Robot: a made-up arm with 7 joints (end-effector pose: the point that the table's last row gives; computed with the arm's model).
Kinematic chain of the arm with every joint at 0, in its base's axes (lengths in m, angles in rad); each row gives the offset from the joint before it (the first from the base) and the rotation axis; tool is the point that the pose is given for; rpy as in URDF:
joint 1: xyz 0 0 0.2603 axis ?
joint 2: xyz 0 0 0 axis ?
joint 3: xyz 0 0 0.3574 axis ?
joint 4: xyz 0.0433 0 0 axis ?
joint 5: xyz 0.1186 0 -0.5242 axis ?
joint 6: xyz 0 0 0 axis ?
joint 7: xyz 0.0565 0 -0.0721 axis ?
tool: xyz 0 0 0 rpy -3.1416 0 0
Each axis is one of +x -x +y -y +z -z.
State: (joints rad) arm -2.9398 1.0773 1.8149 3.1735 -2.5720 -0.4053 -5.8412
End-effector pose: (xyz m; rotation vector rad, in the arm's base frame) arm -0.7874 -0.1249 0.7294 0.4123 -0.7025 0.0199
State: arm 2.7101 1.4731 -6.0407 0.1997 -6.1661 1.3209 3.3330
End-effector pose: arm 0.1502 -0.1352 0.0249 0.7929 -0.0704 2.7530
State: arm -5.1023 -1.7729 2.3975 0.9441 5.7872 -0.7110 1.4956
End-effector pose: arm -0.3842 0.0482 -0.2393 0.1806 -2.7831 -0.4832
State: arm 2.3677 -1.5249 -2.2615 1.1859 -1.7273 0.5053 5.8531
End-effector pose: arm 0.5410 0.1918 -0.1358 -1.9953 -2.0711 -0.5167
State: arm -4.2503 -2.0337 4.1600 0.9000 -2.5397 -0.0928 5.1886
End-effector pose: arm 0.3997 0.2848 0.0114 0.4974 2.1465 2.2011
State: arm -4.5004 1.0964 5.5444 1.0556 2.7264 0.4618 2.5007
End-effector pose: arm 0.3476 0.4198 -0.0825 0.6885 2.5937 0.7715
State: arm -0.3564 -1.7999 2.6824 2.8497 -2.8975 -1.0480 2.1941
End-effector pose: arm -0.7302 0.3271 -0.0842 -0.8514 2.8753 0.2975
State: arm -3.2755 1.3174 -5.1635 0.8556 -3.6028 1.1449 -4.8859
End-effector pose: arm -0.2100 -0.5276 0.0419 1.2035 -0.8847 0.2541
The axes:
joint 1: +z
joint 2: +y
joint 3: +z
joint 4: -y
joint 5: -z
joint 6: +y
joint 7: -z

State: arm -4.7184 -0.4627 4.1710 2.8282 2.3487 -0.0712 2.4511
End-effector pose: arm 0.1063 -0.5266 1.0528 0.7775 -0.1335 1.1150
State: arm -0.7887 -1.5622 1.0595 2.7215 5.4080 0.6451 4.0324
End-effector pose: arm -0.5670 0.8008 0.3580 -0.7111 -0.2039 -0.1339
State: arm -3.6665 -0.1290 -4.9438 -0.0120 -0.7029 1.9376 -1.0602
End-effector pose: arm -0.1230 -0.0133 0.0773 -1.0753 0.4101 0.4696
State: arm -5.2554 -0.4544 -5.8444 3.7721 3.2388 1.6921 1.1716
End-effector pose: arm -0.1777 -0.6798 0.7137 -0.3595 2.8812 -0.6879
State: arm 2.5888 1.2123 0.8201 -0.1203 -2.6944 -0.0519 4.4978
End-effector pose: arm 0.1659 -0.1541 0.1712 1.2107 1.3532 0.4083
